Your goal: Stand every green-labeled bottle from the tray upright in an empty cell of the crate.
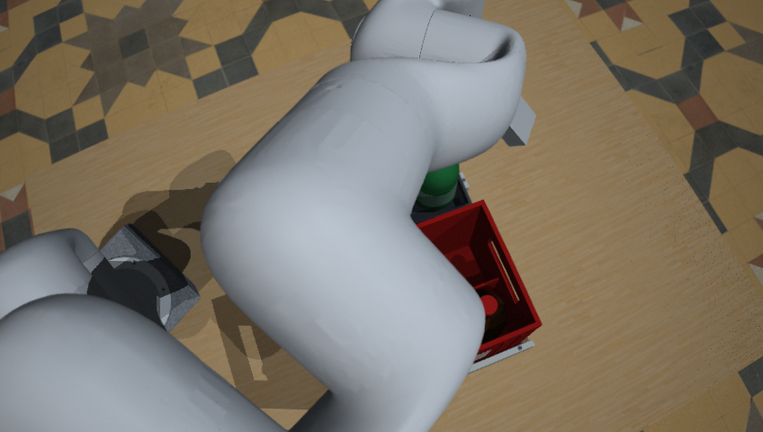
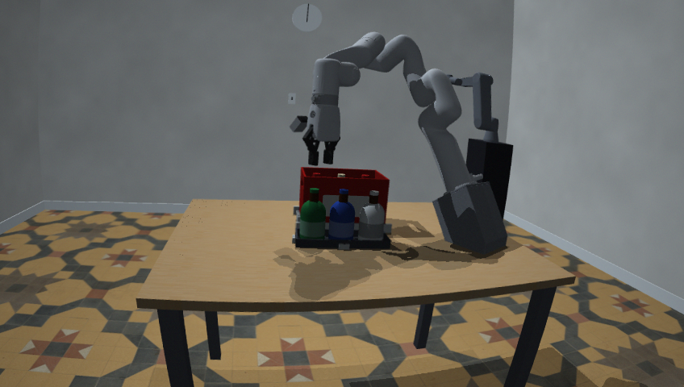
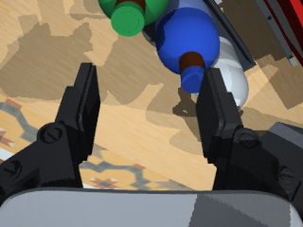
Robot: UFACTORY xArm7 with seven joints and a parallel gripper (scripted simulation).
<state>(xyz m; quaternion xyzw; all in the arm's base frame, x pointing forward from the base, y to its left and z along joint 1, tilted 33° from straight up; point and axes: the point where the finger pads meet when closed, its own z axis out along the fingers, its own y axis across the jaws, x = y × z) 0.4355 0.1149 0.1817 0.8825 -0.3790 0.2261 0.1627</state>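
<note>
Now: the green bottle 16 cm below my hand, 2 cm ahead of it and 1 cm to the left of it. From my hand the other things lie so: dark tray: 23 cm below, 7 cm behind, 2 cm to the left; then white bottle: 16 cm below, 16 cm behind, 3 cm to the left; then blue bottle: 16 cm below, 7 cm behind, 2 cm to the left.
</note>
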